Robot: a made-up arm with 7 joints.
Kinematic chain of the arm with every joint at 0, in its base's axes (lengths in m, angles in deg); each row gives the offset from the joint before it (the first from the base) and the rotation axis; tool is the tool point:
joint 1: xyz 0 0 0.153 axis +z
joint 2: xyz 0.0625 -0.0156 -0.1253 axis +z
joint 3: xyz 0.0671 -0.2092 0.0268 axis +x
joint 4: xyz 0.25 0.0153 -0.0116 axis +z
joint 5: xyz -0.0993 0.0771 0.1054 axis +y
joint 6: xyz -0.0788 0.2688 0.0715 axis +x
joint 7: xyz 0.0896 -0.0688 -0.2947 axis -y
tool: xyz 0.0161 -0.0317 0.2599
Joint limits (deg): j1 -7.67..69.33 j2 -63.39..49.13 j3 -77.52..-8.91 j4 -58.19..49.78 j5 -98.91..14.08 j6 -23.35..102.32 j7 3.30..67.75
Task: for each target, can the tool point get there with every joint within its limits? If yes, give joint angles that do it. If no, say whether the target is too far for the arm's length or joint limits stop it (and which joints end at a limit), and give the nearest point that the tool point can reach.
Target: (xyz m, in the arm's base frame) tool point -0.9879 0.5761 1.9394
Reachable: no: too far | nearest point -0.5880 0.4136 0.1244 | short by 1.866 m
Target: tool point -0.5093 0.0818 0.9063
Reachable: no: joint limits stop it (at a limit: joint 2, joint 3, joint 4, joint 5, joint 6, joint 7) | nearest point -0.2560 0.0411 0.1927 | short by 0.758 m
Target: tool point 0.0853 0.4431 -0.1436
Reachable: yes | joints 45.90 31.36 -29.34 -26.13 -84.45 42.74 36.26
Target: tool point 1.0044 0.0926 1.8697
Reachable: no: too far | nearest point 0.5425 0.0500 0.1919 | short by 1.741 m
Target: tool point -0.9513 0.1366 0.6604
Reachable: no: joint limits stop it (at a limit: joint 1, joint 2, joint 3, joint 5, joint 6, joint 7) | nearest point -0.5673 0.2583 0.1156 | short by 0.678 m
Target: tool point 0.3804 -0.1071 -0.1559
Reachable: yes | joints 16.79 -41.81 -61.79 -31.38 2.09 7.86 13.95
